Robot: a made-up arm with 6 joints.
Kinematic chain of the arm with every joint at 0, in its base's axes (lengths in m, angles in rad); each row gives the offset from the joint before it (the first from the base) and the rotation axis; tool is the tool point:
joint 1: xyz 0 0 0.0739 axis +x
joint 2: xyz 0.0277 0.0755 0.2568 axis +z
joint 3: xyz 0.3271 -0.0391 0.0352 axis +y
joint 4: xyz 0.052 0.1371 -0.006 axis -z
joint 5: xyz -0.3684 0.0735 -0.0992 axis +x
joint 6: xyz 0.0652 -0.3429 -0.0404 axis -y
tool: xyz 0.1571 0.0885 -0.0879
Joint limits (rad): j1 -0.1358..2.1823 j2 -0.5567..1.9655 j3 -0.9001..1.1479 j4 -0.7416..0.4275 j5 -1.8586..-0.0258 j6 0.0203..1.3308
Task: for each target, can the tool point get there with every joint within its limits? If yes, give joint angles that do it. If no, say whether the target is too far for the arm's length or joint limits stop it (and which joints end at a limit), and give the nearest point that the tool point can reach.
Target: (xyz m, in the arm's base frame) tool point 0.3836 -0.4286 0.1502
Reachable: yes | joints 1.7946 0.3398 0.4284 -0.6280 -1.2451 0.3841
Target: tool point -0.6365 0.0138 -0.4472
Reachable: no: joint limits stop it (at a limit: joint 1, joint 2, joint 3, joint 5, joint 6) | nearest point -0.3713 -0.2999 -0.0057 | short by 0.603 m
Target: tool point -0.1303 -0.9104 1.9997
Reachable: no: too far | nearest point -0.0225 -0.3153 0.7409 | short by 1.396 m
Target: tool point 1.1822 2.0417 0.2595
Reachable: no: too far | nearest point 0.3225 0.6088 0.3465 | short by 1.673 m
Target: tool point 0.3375 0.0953 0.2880
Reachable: yes | joints 0.3102 0.5665 -0.6828 0.0360 -0.5032 0.1272
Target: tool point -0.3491 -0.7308 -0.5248
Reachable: no: joint limits stop it (at a limit: joint 1, joint 2, joint 5, joint 6) | nearest point -0.2570 -0.5314 -0.0609 | short by 0.513 m
